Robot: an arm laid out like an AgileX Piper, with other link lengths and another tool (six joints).
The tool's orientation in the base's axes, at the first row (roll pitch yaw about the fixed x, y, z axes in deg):
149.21, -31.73, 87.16
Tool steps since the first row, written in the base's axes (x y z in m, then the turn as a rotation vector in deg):
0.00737, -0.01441, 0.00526, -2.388, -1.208, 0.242
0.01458, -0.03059, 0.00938, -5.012, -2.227, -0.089
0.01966, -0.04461, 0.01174, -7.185, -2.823, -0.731
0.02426, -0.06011, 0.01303, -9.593, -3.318, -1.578
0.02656, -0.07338, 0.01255, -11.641, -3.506, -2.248
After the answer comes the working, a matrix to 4 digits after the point.
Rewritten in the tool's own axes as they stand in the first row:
-0.00916, 0.01300, -0.00605, -1.000, -1.535, -1.966
-0.02044, 0.02593, -0.01210, -2.150, -3.579, -3.558
-0.03089, 0.03561, -0.01708, -3.085, -5.508, -4.502
-0.04319, 0.04489, -0.02217, -4.053, -7.756, -5.379
-0.05462, 0.05075, -0.02625, -4.651, -9.719, -6.063

The tool's axes in the first row as the columns of a matrix, in the base's axes (rounded; the answer above uses it unrounded):
0.0421, 0.8447, 0.5336
0.8495, -0.3114, 0.4259
0.5259, 0.4354, -0.7307

